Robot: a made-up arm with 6 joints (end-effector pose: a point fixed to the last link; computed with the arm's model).
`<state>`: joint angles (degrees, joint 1 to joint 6).
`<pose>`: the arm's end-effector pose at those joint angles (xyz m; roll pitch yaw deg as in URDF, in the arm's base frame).
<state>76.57 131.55 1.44 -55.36 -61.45 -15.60</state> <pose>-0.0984 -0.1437 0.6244 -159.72 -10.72 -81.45</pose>
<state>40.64 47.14 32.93 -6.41 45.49 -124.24</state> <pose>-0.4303 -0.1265 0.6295 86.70 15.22 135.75</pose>
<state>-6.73 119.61 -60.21 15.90 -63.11 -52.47</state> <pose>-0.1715 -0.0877 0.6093 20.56 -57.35 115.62</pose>
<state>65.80 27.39 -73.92 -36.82 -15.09 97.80</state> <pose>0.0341 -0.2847 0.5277 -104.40 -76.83 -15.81</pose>
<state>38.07 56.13 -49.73 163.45 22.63 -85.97</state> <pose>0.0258 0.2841 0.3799 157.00 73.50 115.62</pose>
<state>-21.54 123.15 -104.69 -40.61 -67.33 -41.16</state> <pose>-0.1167 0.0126 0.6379 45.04 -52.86 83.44</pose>
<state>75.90 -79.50 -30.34 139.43 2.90 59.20</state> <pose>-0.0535 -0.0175 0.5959 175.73 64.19 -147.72</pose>
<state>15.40 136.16 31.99 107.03 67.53 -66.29</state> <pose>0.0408 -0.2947 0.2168 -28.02 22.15 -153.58</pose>
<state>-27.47 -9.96 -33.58 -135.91 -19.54 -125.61</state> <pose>0.2032 -0.0125 0.7820 134.89 -11.61 -27.83</pose>
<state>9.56 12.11 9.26 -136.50 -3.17 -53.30</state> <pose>0.0085 0.2789 0.4756 119.02 60.05 90.23</pose>
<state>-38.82 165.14 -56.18 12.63 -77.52 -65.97</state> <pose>-0.0067 -0.1791 0.7078 79.62 -70.30 104.71</pose>
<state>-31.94 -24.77 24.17 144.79 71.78 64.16</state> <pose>0.0169 -0.1339 0.4443 22.13 -14.68 146.85</pose>
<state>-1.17 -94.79 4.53 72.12 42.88 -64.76</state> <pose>0.3941 -0.2714 0.5170 -78.00 -58.95 -28.62</pose>
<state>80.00 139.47 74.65 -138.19 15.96 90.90</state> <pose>0.0881 -0.1098 0.4250 -70.24 -2.50 23.32</pose>
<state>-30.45 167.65 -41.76 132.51 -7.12 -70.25</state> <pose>-0.2253 -0.1606 0.3682 -127.37 6.88 -104.90</pose>
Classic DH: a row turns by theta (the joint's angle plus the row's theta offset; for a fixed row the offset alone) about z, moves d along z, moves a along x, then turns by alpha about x. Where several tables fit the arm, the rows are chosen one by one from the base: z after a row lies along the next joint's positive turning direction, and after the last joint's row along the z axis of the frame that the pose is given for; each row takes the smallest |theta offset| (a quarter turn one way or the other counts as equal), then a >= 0, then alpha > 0; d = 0 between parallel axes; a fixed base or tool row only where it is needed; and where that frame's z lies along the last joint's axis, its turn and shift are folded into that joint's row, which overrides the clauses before.
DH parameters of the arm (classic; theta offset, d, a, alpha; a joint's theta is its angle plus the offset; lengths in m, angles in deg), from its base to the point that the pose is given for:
base (fixed): -90 0.53 0.02 90
joint 1: 36.24 -0.0392 0.0049 -56.92
joint 2: 56.14 -0.02 -0.0197 -58.68
joint 3: 11.77 -0.1406 -0.0422 165.32
joint 4: 58.56 -0.1004 -0.0759 -75.44
joint 5: 82.83 0.0675 0.1676 -76.4
joint 6: 57.24 -0.0028 0.1679 127.35
tool (fixed): -38.29 -0.1413 0 0

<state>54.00 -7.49 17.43 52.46 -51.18 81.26</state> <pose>0.0455 -0.2152 0.4011 -43.69 -42.67 -45.85</pose>
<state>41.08 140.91 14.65 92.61 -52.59 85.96</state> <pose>0.1204 -0.2152 0.5641 -104.13 63.42 11.09</pose>
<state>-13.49 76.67 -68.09 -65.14 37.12 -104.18</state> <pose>-0.3034 -0.1289 0.2505 10.42 -3.50 146.83</pose>
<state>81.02 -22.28 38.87 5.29 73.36 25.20</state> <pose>-0.0009 -0.3198 0.5311 175.32 1.63 2.15</pose>
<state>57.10 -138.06 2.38 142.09 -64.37 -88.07</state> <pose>0.3990 0.0362 0.6506 142.09 22.33 25.65</pose>
